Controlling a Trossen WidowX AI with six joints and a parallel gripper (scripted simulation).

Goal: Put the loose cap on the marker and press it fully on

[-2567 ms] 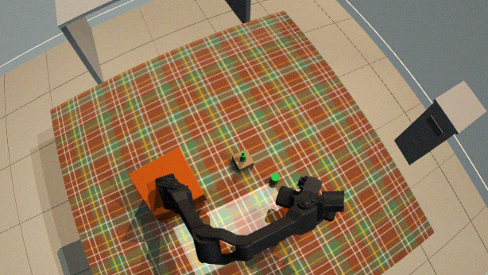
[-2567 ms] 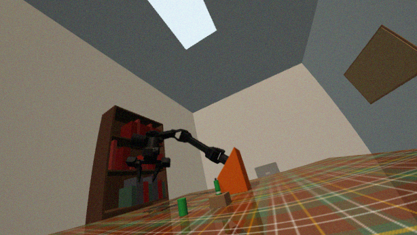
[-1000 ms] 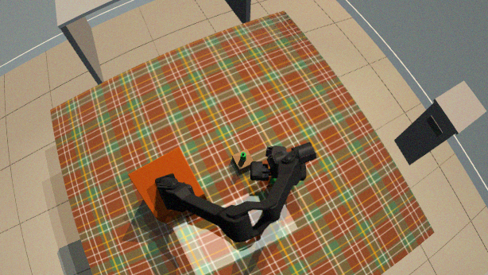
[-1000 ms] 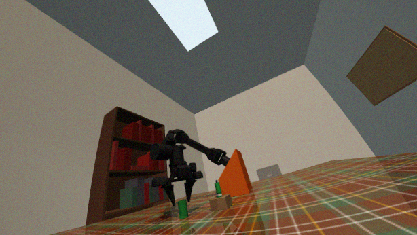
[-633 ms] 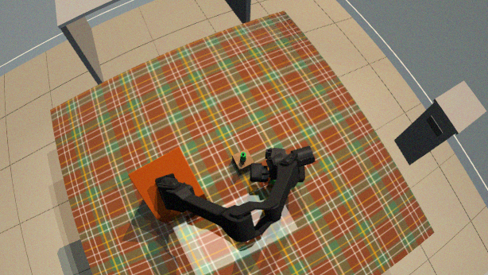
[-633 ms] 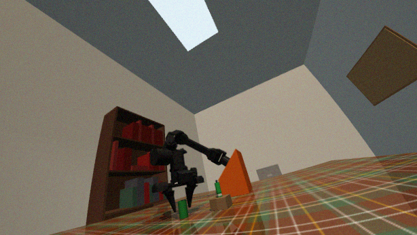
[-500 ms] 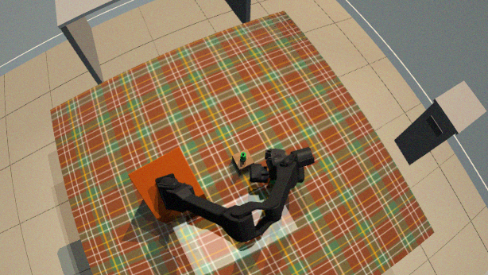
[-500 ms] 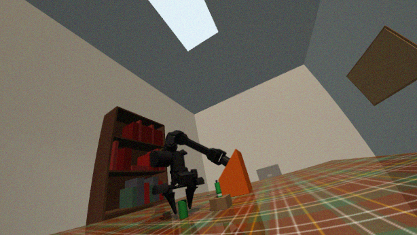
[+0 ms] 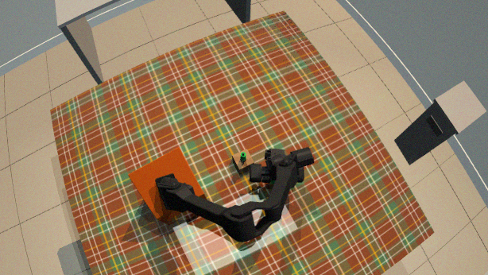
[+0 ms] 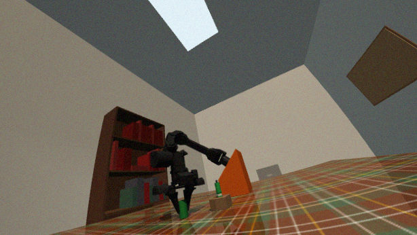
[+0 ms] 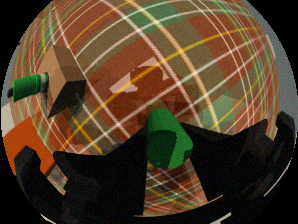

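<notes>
The brown holder block is 110 mm to the left of my gripper tip and 80 mm behind it. Also, from my gripper tip: green cap: 10 mm above.
</notes>
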